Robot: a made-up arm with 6 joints. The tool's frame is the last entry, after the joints.
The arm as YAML. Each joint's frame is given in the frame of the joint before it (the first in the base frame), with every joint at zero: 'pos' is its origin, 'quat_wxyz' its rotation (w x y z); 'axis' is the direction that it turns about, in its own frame. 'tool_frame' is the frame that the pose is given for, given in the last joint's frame.
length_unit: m
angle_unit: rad
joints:
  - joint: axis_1
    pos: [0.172, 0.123, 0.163]
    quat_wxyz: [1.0, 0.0, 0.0, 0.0]
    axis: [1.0, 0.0, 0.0]
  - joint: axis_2
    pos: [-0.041, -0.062, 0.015]
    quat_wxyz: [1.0, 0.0, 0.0, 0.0]
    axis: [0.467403, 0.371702, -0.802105]
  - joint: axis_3
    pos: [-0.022, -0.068, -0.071]
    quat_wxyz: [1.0, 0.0, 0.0, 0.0]
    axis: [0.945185, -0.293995, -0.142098]
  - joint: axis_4
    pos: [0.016, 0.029, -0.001]
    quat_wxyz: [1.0, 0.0, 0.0, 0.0]
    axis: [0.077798, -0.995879, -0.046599]
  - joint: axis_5
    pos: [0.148, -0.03, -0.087]
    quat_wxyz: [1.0, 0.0, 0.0, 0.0]
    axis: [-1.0, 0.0, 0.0]
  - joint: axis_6
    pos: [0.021, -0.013, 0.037]
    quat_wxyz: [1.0, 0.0, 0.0, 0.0]
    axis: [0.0, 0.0, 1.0]
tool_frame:
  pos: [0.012, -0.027, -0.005]
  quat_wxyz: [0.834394, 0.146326, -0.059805, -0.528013]
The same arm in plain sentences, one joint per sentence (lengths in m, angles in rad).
The arm has six revolute joints in a row. What follows holds with every joint at zero, and every direction is one of the base frame's. The first joint sits 0.172 m along +x and 0.123 m along +y and 0.163 m along +z from the base frame's origin and rotates about +x. The second joint sits 0.041 m along -x and 0.062 m along -y and 0.015 m along +z from the first joint and rotates about the direction (0.467403, 0.371702, -0.802105). The third joint sits 0.022 m along -x and 0.068 m along -y and 0.071 m along -z from the second joint and rotates about the direction (0.945185, -0.293995, -0.142098). The fourth joint sits 0.016 m along +x and 0.029 m along +y and 0.001 m along -z from the third joint and rotates about the direction (0.077798, -0.995879, -0.046599). The fifth joint sits 0.148 m along +x and 0.03 m along -y and 0.087 m along -z from the fourth joint and rotates about -x. The sixth joint sits 0.021 m along +x and 0.013 m along -y and 0.037 m along +z from the fifth joint and rotates about +z. The tool frame, which is the frame that the pose is given for, sits 0.012 m along +x and 0.027 m along -y and 0.005 m along -z from the sixth joint; its axes are the base frame's turned by roll 0.3129, pitch 0.0547 and yaw -1.1198 rad (as in URDF: about the fixed x, then y, then z).
